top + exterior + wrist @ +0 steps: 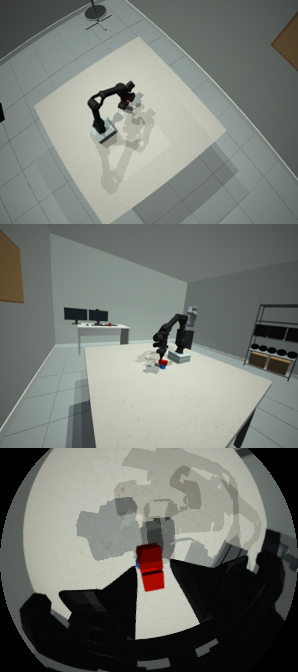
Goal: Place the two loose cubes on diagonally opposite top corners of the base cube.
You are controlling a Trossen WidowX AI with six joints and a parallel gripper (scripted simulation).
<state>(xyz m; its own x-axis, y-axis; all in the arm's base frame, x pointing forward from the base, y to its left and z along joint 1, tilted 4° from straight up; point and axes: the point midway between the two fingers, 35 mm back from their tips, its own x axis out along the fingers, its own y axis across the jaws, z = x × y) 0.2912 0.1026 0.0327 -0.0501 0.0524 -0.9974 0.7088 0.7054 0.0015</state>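
My gripper tip is 3 cm above the red cube. From my gripper tip the other things lie so: blue base cube: 7 cm below, 2 cm to the left, 1 cm behind.
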